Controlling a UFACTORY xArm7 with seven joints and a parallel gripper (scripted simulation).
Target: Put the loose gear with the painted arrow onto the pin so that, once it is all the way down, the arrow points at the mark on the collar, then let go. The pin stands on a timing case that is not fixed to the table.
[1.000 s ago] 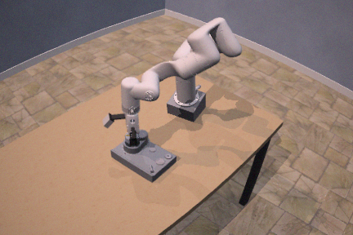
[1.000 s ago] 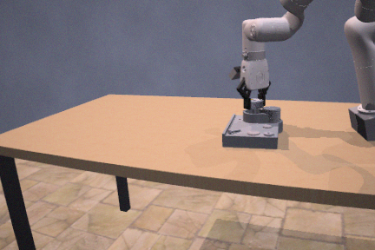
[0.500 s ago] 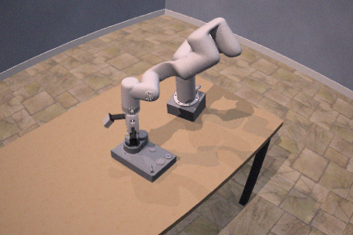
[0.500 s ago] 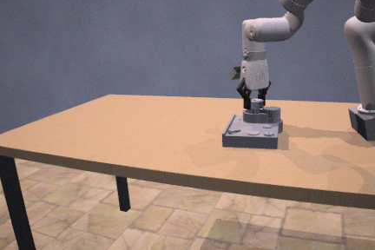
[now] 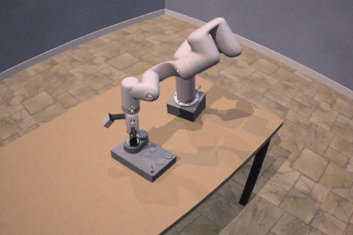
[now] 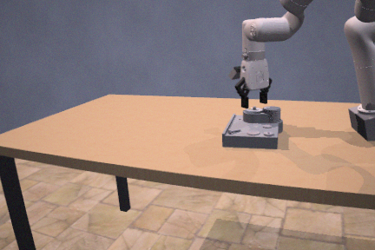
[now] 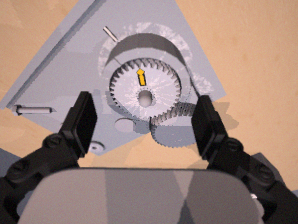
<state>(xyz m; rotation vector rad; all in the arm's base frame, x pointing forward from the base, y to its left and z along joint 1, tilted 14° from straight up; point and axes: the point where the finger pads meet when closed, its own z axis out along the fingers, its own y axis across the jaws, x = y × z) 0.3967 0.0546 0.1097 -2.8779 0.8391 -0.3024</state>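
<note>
Right now my hand is 4 cm above the grey gear. The rest, counted from my hand: flat disc (15 cm to the left, 6 cm below, 3 cm behind); then grey pin (16 cm to the left, 6 cm below, 3 cm ahead).
</note>
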